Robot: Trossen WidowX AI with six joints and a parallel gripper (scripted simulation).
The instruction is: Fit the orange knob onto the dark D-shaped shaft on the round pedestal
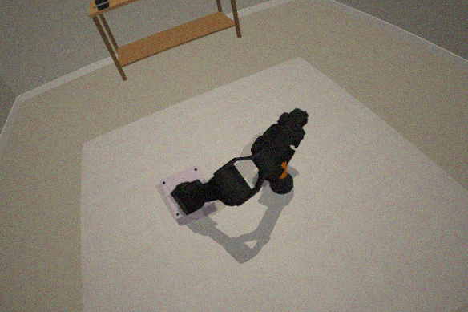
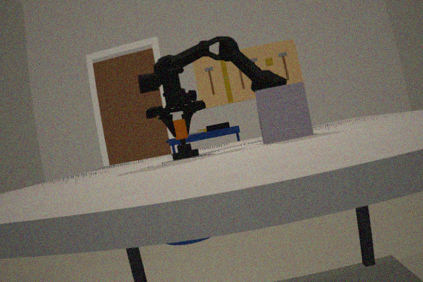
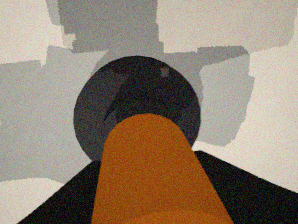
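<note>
The orange knob is 20 mm above my gripper tip. The rest, counted from my gripper tip: round pedestal (40 mm below).
</note>
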